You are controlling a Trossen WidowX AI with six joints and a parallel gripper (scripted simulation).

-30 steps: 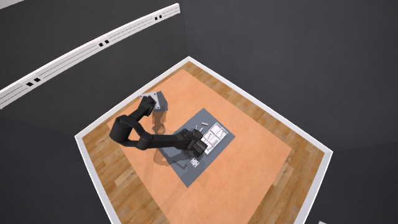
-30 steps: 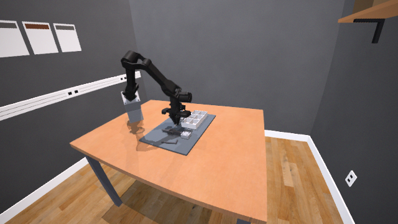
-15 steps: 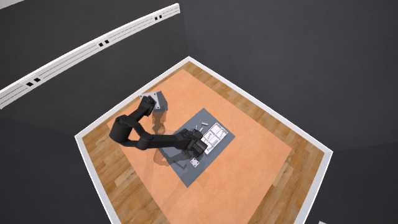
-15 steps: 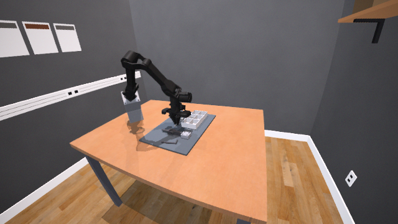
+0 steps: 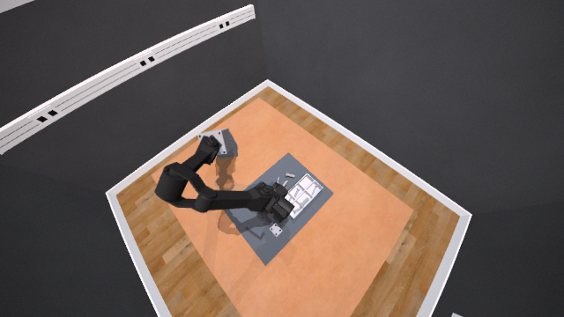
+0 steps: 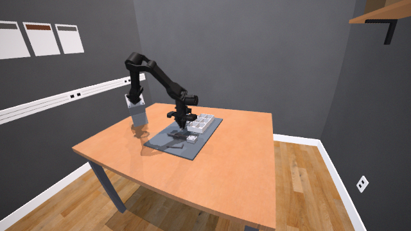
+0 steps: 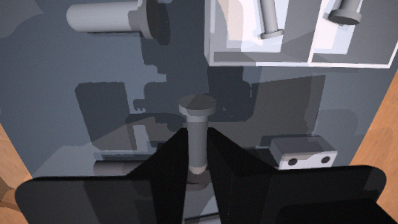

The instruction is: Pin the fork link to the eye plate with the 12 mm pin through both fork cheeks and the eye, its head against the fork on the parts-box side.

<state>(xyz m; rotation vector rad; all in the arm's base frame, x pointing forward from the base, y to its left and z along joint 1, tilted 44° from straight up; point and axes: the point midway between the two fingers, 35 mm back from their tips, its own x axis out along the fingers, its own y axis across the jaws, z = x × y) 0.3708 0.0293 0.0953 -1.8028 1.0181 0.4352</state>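
Now: hand 60 mm above the dark flat bar, 50 mm to the left of it and 10 mm short of it. Round my hand: dark fork link: 60 mm below, 50 mm to the right, 30 mm behind; grey mat: 80 mm below, 50 mm to the left, 10 mm ahead; thick headed pin: 70 mm to the left, 60 mm below, 40 mm behind.
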